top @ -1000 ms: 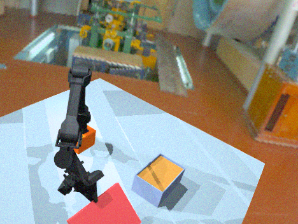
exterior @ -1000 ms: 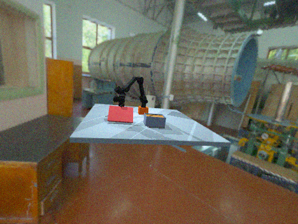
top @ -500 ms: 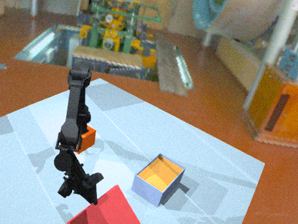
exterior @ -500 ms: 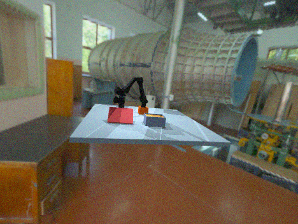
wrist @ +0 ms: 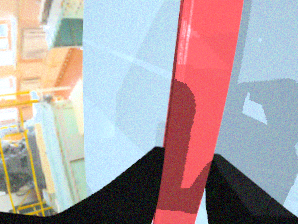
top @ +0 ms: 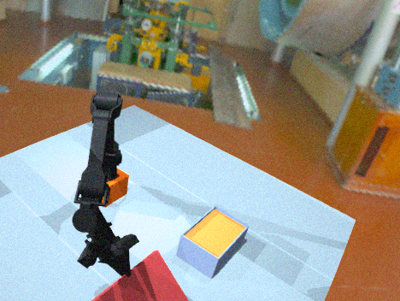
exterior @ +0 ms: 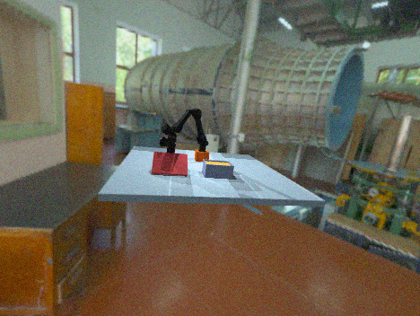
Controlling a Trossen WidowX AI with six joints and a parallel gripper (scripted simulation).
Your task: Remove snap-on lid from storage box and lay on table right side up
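Right now my gripper tip is 70 mm short of the red lid, 10 mm to the right of it and 50 mm above it. Also, from my gripper tip: storage box (40 mm ahead, 350 mm to the left, 70 mm below).
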